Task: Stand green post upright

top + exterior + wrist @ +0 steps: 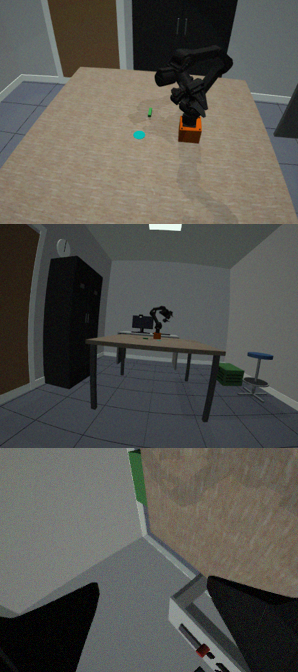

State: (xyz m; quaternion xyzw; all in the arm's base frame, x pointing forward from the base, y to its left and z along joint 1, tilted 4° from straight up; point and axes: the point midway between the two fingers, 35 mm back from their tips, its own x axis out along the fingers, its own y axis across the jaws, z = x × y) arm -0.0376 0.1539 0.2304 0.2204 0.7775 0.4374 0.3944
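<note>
Now: gripper tip 27 cm short of the green post, 31 cm to the left of it and 29 cm above it. From my gripper tip the other things lie so: cyan circle 29 cm ahead, 13 cm to the right, 30 cm below.
</note>
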